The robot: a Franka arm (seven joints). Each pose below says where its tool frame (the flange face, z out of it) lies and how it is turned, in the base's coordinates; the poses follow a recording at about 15 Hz.
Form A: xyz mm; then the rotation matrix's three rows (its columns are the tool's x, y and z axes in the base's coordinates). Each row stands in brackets.
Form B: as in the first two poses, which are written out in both.
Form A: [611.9, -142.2, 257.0], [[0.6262, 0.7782, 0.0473], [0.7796, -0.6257, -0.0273], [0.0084, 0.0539, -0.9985]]
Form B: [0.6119, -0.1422, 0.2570], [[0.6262, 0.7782, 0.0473], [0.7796, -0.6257, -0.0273], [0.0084, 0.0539, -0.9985]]
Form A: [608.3, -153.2, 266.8], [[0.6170, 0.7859, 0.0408], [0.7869, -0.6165, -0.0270], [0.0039, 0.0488, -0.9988]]
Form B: [0.6083, -0.1532, 0.2668], [[0.6170, 0.7859, 0.0408], [0.7869, -0.6165, -0.0270], [0.0039, 0.0488, -0.9988]]
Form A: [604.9, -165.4, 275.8], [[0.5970, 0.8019, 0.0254], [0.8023, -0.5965, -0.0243], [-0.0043, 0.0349, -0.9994]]
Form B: [0.6049, -0.1654, 0.2758], [[0.5970, 0.8019, 0.0254], [0.8023, -0.5965, -0.0243], [-0.0043, 0.0349, -0.9994]]
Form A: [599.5, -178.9, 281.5], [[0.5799, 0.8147, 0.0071], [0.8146, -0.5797, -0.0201], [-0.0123, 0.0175, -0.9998]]
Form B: [0.5995, -0.1789, 0.2815], [[0.5799, 0.8147, 0.0071], [0.8146, -0.5797, -0.0201], [-0.0123, 0.0175, -0.9998]]
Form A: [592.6, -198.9, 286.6], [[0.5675, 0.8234, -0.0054], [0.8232, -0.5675, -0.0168], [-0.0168, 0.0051, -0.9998]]
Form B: [0.5926, -0.1989, 0.2866], [[0.5675, 0.8234, -0.0054], [0.8232, -0.5675, -0.0168], [-0.0168, 0.0051, -0.9998]]
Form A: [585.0, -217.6, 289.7], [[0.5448, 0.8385, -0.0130], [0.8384, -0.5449, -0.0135], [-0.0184, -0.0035, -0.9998]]
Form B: [0.5850, -0.2176, 0.2897], [[0.5448, 0.8385, -0.0130], [0.8384, -0.5449, -0.0135], [-0.0184, -0.0035, -0.9998]]
